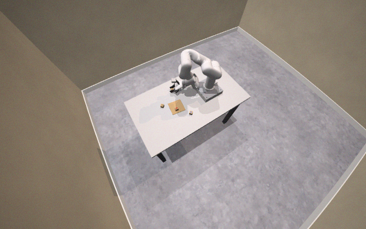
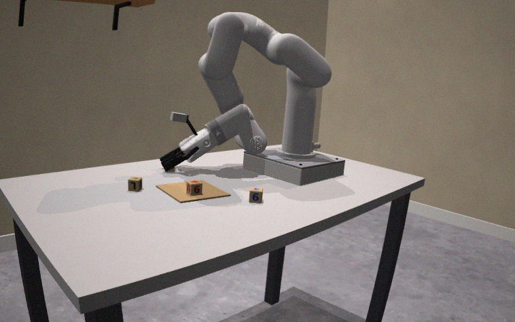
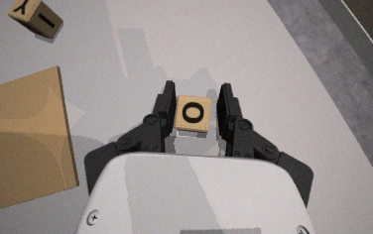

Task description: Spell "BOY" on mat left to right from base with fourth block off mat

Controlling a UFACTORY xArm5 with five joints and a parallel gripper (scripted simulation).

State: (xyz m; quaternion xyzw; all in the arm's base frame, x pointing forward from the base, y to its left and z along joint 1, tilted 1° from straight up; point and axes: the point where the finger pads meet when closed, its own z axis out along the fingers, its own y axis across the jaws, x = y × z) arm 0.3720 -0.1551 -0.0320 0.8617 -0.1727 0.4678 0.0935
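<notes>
The wooden block lies 1 cm below my hand. The rest, counted from my hand: tan mat (4 cm ahead, 21 cm to the left, 2 cm below).
</notes>
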